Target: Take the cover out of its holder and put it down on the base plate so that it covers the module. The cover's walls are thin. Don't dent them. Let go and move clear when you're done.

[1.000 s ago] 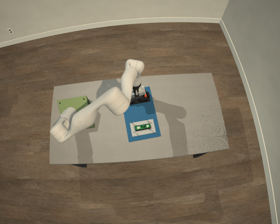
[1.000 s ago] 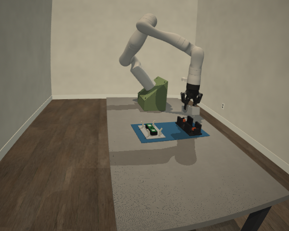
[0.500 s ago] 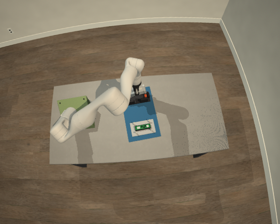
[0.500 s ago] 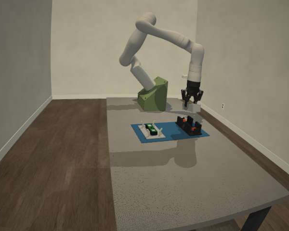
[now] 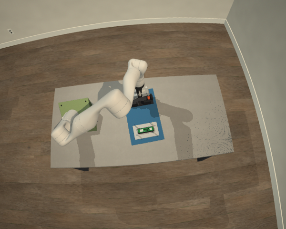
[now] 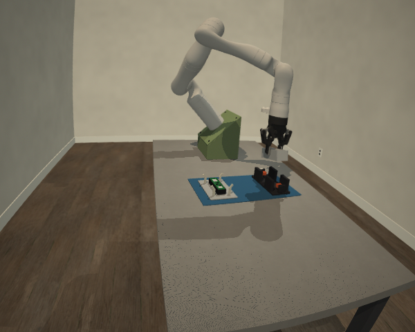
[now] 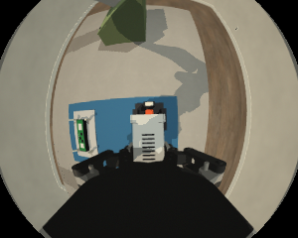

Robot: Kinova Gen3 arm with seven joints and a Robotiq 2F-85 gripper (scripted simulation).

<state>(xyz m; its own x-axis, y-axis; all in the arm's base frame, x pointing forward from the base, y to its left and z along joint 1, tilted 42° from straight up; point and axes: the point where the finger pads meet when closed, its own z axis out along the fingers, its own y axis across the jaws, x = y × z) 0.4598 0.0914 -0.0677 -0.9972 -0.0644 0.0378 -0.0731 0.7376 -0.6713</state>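
Now: the white cover 10 mm ahead of my hand and 10 mm below it.
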